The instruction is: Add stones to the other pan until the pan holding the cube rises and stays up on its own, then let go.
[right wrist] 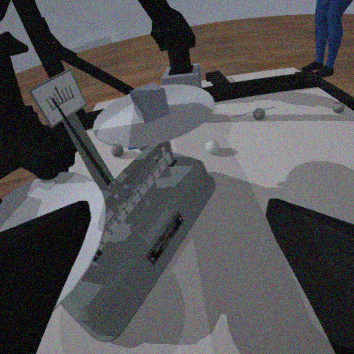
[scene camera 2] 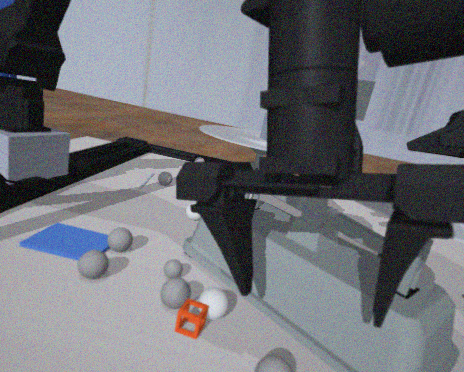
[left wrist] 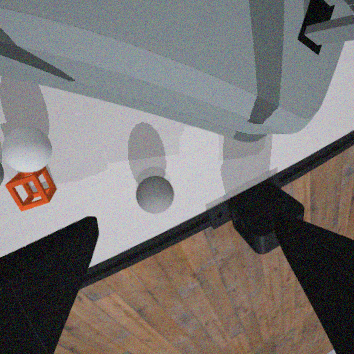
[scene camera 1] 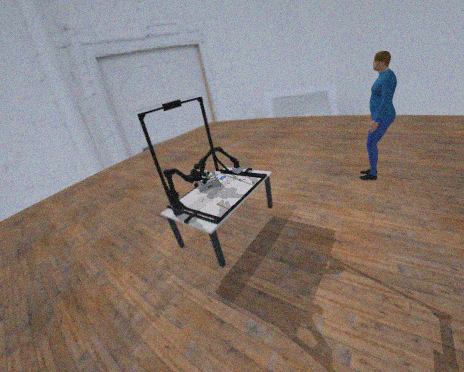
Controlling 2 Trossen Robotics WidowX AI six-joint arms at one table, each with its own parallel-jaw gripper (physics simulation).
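Seen in the pictures: left gripper, fingertip midpoint: (scene camera 2: 305,307) (left wrist: 188,224); right gripper, fingertip midpoint: (right wrist: 179,208) (scene camera 2: 421,144); left arm's base, origin of the base link: (right wrist: 180,69) (scene camera 2: 15,126) (scene camera 1: 237,167); right arm's base, origin of the base link: (scene camera 1: 176,206).
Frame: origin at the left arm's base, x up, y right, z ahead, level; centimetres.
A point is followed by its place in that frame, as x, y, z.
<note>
The balance scale (scene camera 2: 300,272) @[-2.9, 8.3, 45.5] (left wrist: 175,45) @[-2.0, 7.6, 47.1] (right wrist: 125,270) @[-2.7, 0.1, 53.1] has a white far pan (right wrist: 195,100) @[6.8, -7.0, 35.8] holding a grey cube (right wrist: 150,102) @[8.9, -2.7, 39.7]. The other pan (right wrist: 75,187) @[5.6, 3.5, 48.6] shows partly, bare where visible. Its needle leans toward the left of the dial (right wrist: 75,90) @[12.7, 2.2, 43.7]. Grey stones (scene camera 2: 92,264) (left wrist: 155,194) (right wrist: 258,114) and a white stone (scene camera 2: 213,303) @[-6.6, 12.2, 39.2] (left wrist: 27,149) @[-6.1, 10.9, 39.4] lie on the table. My left gripper (scene camera 2: 311,309) @[-1.9, 15.1, 46.8] (left wrist: 188,224) @[-1.9, 15.1, 46.8] is open and empty; in scene camera 2 its fingers stand in front of the scale. My right gripper (scene camera 1: 204,177) @[9.7, -7.7, 53.5] (right wrist: 179,208) @[9.7, -7.7, 53.5] is open and empty, with the scale in front of it.
An orange open-frame cube (scene camera 2: 192,320) @[-8.5, 12.9, 37.8] (left wrist: 32,205) @[-6.8, 14.5, 38.0] lies beside the white stone. A blue plate (scene camera 2: 62,241) @[-8.3, 9.8, 19.6] lies beside two grey stones. A grey box (scene camera 2: 32,152) @[-2.5, 1.5, 5.0] (right wrist: 182,75) @[0.0, -1.0, 5.0] stands near the black rail (left wrist: 150,245) along the table. A person (scene camera 1: 383,105) stands away from the table.
</note>
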